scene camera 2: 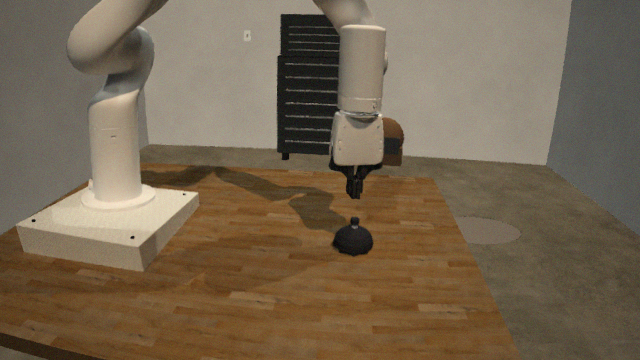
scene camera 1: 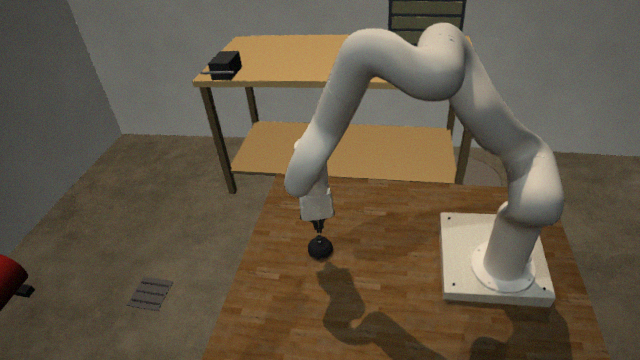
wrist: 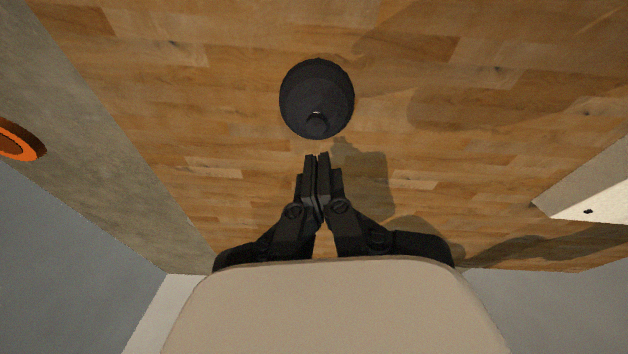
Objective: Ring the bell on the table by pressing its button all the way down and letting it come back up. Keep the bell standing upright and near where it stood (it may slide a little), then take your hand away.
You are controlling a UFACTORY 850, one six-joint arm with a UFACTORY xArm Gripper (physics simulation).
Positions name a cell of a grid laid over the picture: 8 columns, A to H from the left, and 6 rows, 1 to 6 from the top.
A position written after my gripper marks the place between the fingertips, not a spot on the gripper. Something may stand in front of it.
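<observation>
My gripper is visible at (scene camera 2: E4), (scene camera 1: D4) and (wrist: E3). A black dome-shaped bell (scene camera 2: E5) (wrist: E2) is visible as well.
</observation>
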